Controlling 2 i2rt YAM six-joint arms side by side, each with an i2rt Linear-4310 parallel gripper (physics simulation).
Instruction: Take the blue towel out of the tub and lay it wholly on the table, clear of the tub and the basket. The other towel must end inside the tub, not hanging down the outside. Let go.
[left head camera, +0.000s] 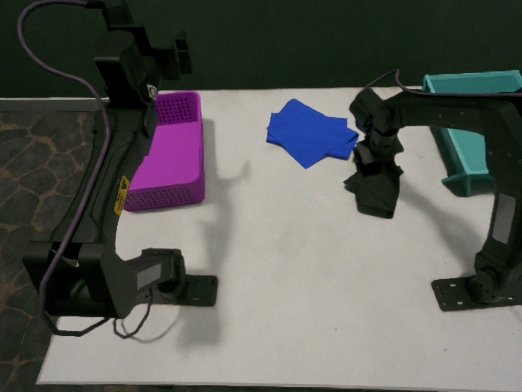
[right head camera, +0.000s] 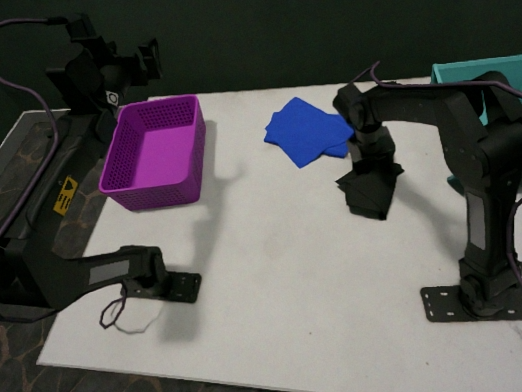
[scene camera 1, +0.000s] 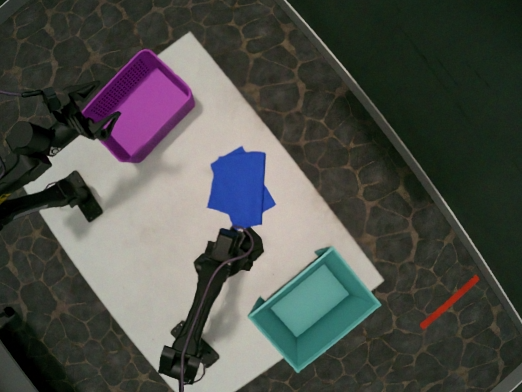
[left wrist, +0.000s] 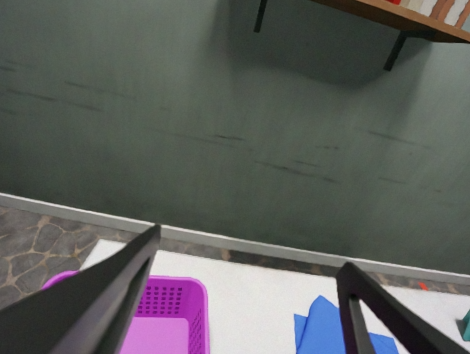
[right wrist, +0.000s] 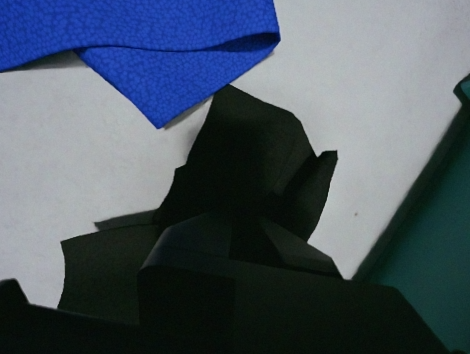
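The blue towel (left head camera: 306, 131) (right head camera: 302, 131) (scene camera 1: 240, 182) (left wrist: 322, 327) (right wrist: 165, 30) lies folded on the table between the basket and the teal tub (left head camera: 467, 181) (right head camera: 475, 65) (scene camera 1: 340, 335) (right wrist: 425, 230), touching neither. The other towel, black (left head camera: 377, 200) (right head camera: 369, 197) (right wrist: 255, 145), is bunched on the table outside the tub, close to the blue towel. My right gripper (left head camera: 376, 162) (right head camera: 369, 162) (right wrist: 235, 207) is low and shut on the black towel; its fingertips are partly hidden in the folds. My left gripper (left head camera: 184, 54) (right head camera: 152, 59) (scene camera 1: 108, 99) (left wrist: 254, 252) is open and empty, raised near the basket.
The purple basket (left head camera: 170, 196) (right head camera: 160, 196) (scene camera 1: 172, 122) (left wrist: 197, 300) stands at the left of the table and holds nothing. The tub's inside shows empty in the scene view, at the table's right edge. A red bar (scene camera 1: 450, 302) lies on the floor. A shelf (left wrist: 395, 19) hangs on the wall.
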